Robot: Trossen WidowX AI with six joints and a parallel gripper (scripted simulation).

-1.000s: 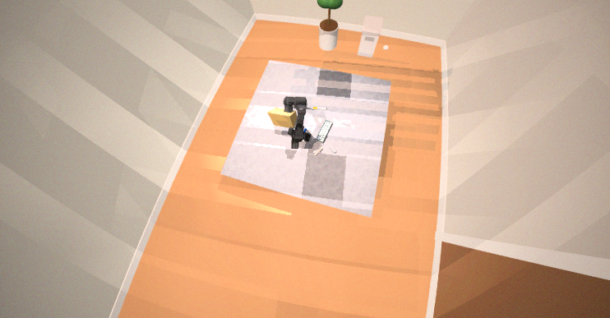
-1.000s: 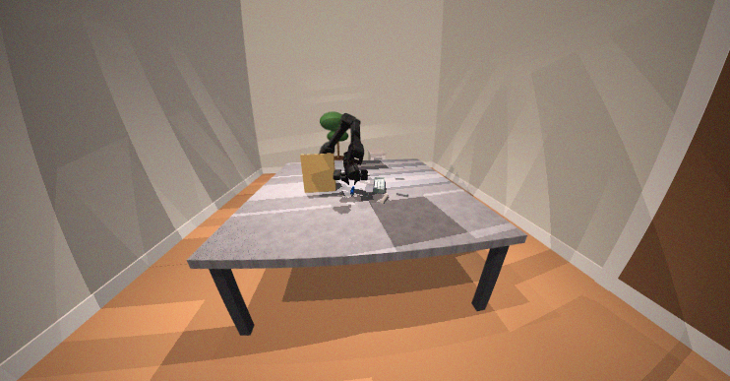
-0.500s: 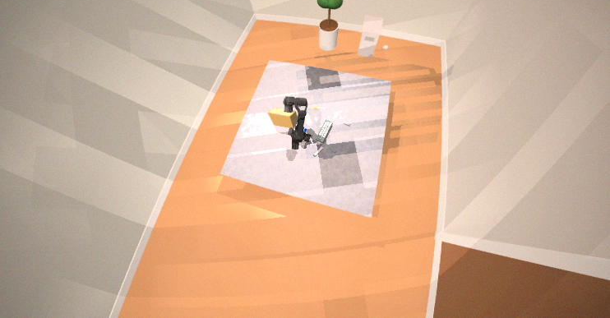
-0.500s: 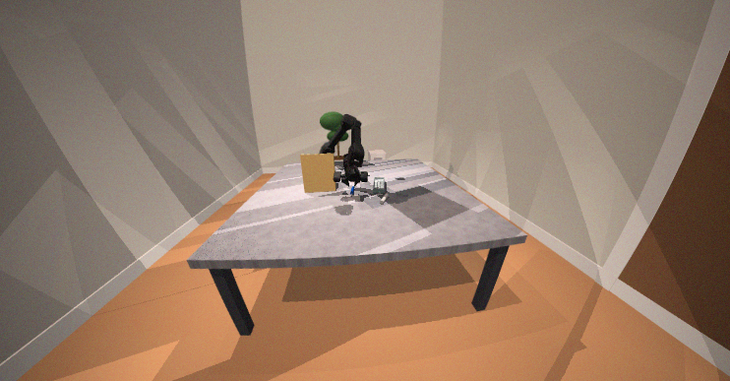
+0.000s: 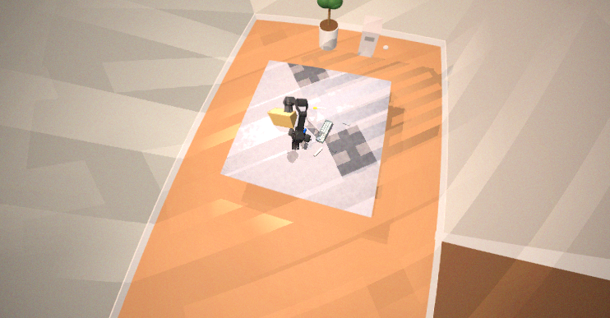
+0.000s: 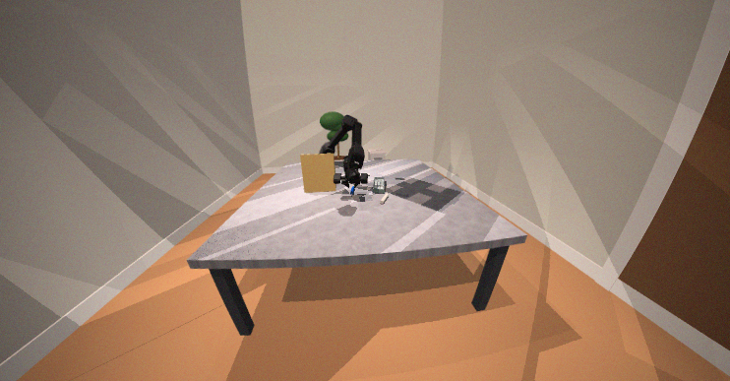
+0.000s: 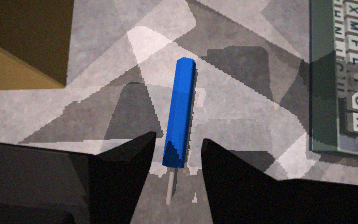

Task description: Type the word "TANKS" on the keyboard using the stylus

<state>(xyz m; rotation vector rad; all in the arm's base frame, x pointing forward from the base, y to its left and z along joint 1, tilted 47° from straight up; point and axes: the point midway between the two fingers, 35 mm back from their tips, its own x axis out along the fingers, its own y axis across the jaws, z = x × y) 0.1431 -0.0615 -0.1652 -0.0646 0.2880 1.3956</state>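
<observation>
My gripper tip is 30 mm above the blue stylus and 10 mm to the left of it. The rest, counted from my gripper tip: grey stylus tip (40 mm to the right, 30 mm below, 10 mm behind).
</observation>
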